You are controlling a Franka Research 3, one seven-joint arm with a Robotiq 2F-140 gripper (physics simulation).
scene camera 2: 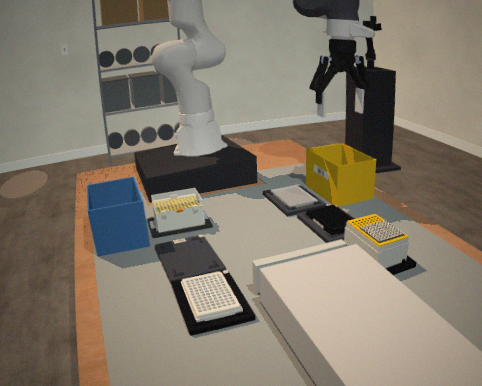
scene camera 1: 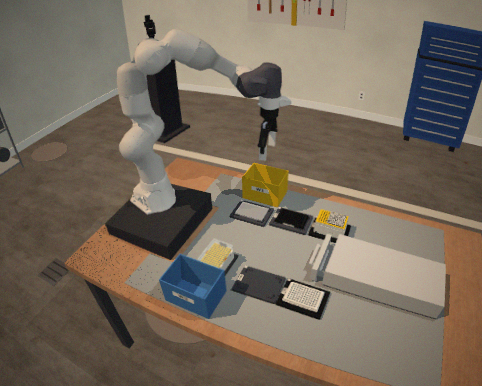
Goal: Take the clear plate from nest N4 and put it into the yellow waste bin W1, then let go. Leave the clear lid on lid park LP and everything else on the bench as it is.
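Note:
My gripper (scene camera 1: 267,148) (scene camera 2: 340,104) is open and empty, its fingers pointing down high above the yellow waste bin W1 (scene camera 1: 259,194) (scene camera 2: 350,179). The bin stands upright; its lower inside is hidden in both views. The clear plate does not show in either view. A clear flat lid (scene camera 1: 254,211) (scene camera 2: 296,196) lies on a dark holder at the back, beside the bin. A dark nest (scene camera 1: 260,284) (scene camera 2: 190,257) between the blue bin and a white plate (scene camera 1: 303,296) (scene camera 2: 211,295) holds no plate; its label cannot be read.
A blue bin (scene camera 1: 192,290) (scene camera 2: 118,220) stands near a yellow-topped tip box (scene camera 1: 217,253) (scene camera 2: 179,215). A black plate (scene camera 1: 292,219) (scene camera 2: 327,219) and another tip box (scene camera 1: 331,222) (scene camera 2: 377,240) stand beyond the clear lid. A big pale device (scene camera 1: 390,270) (scene camera 2: 350,295) lies beside them.

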